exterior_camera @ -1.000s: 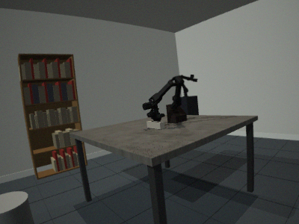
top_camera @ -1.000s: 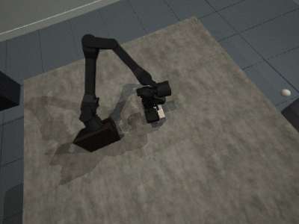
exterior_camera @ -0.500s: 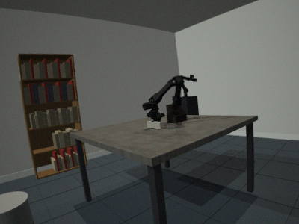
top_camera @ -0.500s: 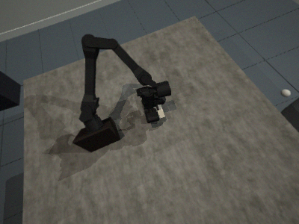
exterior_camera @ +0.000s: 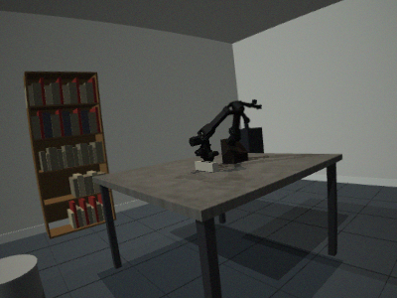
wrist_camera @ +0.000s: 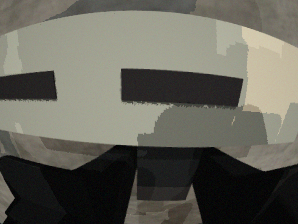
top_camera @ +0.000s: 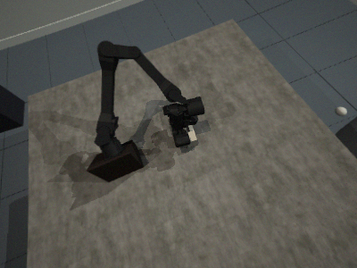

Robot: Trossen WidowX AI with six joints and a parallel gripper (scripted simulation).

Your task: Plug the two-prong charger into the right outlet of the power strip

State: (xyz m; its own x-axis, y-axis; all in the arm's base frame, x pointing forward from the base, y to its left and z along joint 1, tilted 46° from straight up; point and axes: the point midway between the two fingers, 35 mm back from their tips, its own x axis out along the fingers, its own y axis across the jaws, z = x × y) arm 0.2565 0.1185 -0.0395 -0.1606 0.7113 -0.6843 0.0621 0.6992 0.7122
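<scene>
The two-prong charger is 20 mm ahead of my gripper tip and 10 mm above it.
</scene>
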